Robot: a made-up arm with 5 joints.
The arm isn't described. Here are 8 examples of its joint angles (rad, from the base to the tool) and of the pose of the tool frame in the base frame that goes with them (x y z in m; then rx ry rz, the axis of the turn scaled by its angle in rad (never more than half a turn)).
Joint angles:
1: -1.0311 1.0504 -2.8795 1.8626 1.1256
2: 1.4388 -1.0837 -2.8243 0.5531 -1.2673
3: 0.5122 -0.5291 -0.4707 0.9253 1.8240
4: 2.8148 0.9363 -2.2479 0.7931 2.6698
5: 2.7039 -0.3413 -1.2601 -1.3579 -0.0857
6: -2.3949 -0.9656 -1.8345 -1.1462 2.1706
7: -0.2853 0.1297 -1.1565 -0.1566 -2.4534
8: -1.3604 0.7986 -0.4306 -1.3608 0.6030
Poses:
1: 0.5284 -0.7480 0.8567 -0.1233 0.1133 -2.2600
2: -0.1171 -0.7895 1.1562 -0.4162 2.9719 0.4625
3: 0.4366 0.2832 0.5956 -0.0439 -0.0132 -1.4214
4: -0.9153 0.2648 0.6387 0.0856 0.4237 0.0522
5: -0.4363 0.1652 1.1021 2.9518 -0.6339 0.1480
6: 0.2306 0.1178 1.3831 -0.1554 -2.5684 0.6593
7: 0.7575 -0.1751 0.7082 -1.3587 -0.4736 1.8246
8: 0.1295 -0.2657 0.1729 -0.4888 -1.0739 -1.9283
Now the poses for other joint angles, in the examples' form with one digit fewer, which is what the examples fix.
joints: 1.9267 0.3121 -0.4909 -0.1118 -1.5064
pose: -0.169 0.410 0.260 -0.215 0.541 -2.898
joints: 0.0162 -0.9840 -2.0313 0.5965 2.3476
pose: -0.242 0.040 1.463 2.485 -0.846 -1.070
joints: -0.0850 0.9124 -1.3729 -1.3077 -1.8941
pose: 0.752 -0.026 0.322 -1.602 -1.263 1.213
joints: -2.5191 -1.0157 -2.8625 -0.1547 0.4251
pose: 0.696 0.421 1.137 2.228 1.540 -1.296
